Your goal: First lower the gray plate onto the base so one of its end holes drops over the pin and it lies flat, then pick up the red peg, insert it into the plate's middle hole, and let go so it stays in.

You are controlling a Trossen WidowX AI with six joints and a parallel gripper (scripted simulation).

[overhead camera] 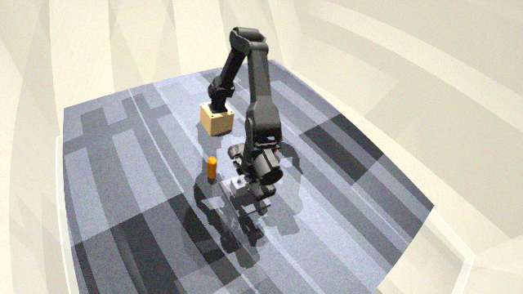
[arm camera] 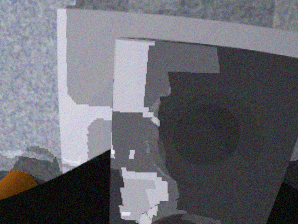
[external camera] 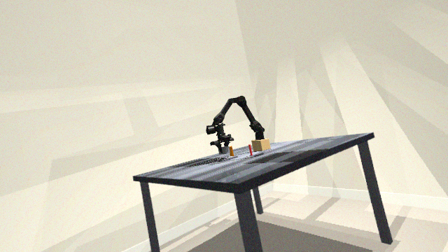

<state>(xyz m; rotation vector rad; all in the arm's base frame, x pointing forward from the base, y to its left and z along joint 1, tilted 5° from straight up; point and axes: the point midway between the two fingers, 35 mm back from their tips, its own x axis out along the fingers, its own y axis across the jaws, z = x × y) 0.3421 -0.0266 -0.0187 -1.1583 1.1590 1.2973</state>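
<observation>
Right now my gripper tip is 20 mm to the right of the base and 40 mm above it. Also, from my gripper tip: red peg (120 mm behind, 170 mm to the left, 10 mm below); then orange cylinder (110 mm behind, 70 mm to the right, 10 mm below); then gray plate (30 mm above).
</observation>
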